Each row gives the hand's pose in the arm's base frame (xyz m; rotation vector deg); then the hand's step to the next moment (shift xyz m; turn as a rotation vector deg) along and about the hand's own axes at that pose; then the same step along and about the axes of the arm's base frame.
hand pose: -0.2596 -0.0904 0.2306 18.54 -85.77 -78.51
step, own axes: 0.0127 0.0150 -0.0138 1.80 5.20 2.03
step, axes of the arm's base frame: 0.0119 -0.0128 0.0164 -0.20 1.42 5.69
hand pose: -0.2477 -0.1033 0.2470 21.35 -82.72 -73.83
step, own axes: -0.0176 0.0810 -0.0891 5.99 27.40 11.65
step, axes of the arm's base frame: 0.1146 -0.0009 0.0409 -0.67 10.73 28.40
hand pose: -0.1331 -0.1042 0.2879 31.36 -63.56 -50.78
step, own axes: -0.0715 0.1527 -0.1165 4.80 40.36 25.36
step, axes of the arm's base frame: 0.1465 0.1389 0.0354 -9.28 19.52 42.76
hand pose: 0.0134 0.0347 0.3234 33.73 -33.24 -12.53
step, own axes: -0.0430 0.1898 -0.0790 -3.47 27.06 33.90
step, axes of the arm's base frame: 0.0162 0.2061 0.0369 -21.38 7.68 37.12
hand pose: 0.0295 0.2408 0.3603 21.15 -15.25 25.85
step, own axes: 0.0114 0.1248 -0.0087 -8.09 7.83 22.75
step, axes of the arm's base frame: -0.0471 0.1121 0.0317 -14.50 -5.63 20.06
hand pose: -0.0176 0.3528 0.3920 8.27 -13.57 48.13
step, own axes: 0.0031 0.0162 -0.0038 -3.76 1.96 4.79
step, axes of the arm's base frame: -0.0096 0.0138 -0.0023 -4.61 -2.46 3.69
